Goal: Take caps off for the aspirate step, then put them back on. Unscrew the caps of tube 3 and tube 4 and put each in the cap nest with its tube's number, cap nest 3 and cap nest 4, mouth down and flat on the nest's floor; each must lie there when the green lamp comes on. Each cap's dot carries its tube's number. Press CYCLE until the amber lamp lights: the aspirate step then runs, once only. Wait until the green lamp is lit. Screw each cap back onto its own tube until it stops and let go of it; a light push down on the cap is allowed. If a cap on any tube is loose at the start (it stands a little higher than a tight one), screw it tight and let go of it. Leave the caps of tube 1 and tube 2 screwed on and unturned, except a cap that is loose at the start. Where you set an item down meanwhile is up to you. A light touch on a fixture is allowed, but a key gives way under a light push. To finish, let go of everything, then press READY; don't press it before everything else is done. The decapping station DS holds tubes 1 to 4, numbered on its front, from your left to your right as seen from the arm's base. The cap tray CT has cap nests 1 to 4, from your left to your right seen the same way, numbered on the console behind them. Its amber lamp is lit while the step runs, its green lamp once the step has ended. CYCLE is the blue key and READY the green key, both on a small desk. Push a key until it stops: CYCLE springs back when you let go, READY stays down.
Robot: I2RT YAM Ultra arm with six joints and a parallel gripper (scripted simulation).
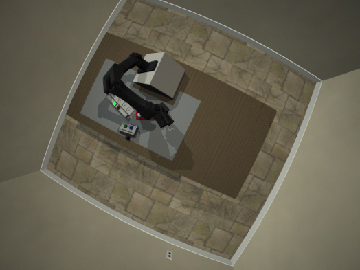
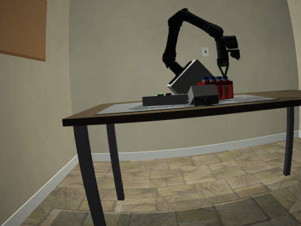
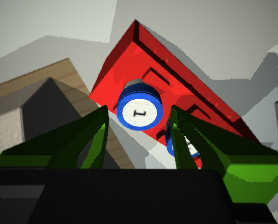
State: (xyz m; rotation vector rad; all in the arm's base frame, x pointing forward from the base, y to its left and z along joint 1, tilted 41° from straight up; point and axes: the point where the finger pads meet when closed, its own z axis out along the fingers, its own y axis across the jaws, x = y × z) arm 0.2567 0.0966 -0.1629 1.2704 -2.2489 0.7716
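The cap 1 lies 1 cm below my hand. The rest, counted from my hand: cap 3: 10 cm to the right, 4 cm ahead, 1 cm below; cap 4: 14 cm to the right, 6 cm ahead, 1 cm below; cap 2: 5 cm to the right, 2 cm ahead, 1 cm below.
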